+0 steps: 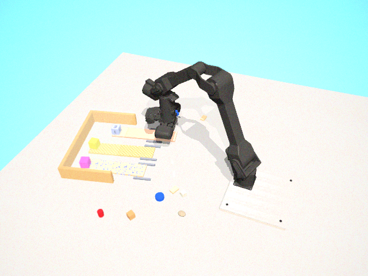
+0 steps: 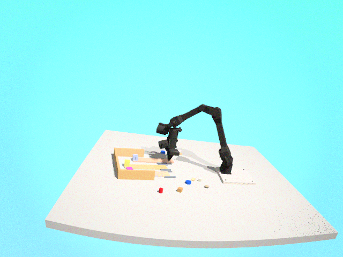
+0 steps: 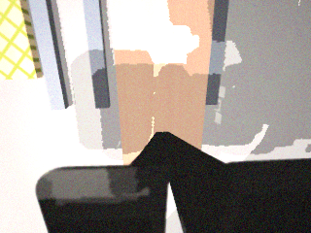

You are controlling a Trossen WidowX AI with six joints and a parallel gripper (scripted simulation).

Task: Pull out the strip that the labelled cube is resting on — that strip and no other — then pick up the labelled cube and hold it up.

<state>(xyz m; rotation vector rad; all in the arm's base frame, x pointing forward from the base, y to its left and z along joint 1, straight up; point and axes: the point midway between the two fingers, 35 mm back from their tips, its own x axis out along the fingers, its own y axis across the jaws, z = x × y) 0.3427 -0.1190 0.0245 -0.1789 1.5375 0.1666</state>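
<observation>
Right now the labelled pale blue cube is 210 mm ahead of my gripper tip, 60 mm to the left of it and 10 mm above it. The rest, counted from my gripper tip: red cylinder 50 mm ahead, 420 mm to the left, 10 mm above; orange cube 50 mm behind, 380 mm to the left.
</observation>
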